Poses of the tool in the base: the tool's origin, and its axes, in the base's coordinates. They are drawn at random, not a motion.
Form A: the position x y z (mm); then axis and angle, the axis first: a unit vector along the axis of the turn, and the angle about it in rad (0 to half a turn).
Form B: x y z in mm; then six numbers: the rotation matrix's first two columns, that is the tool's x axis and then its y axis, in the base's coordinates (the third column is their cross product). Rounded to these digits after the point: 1 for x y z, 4 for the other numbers.
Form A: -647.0, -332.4, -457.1, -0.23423, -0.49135, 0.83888, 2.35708
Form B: -647.0, -332.4, -457.1, -0.6140, 0.7892, 0.0116, -0.3961, -0.2954, -0.8694
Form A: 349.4, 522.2, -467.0, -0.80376, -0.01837, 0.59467, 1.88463
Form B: 349.4, 522.2, -467.0, 0.5368, 0.5849, -0.6081, -0.5463, -0.3083, -0.7788
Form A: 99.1, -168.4, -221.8, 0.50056, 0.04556, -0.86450, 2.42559
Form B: 99.1, -168.4, -221.8, -0.3148, -0.5274, -0.7891, 0.6074, -0.7508, 0.2595
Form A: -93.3, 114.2, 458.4, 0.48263, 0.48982, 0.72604, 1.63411
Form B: -93.3, 114.2, 458.4, 0.1844, 0.9760, -0.1163, -0.4732, 0.1918, 0.8598
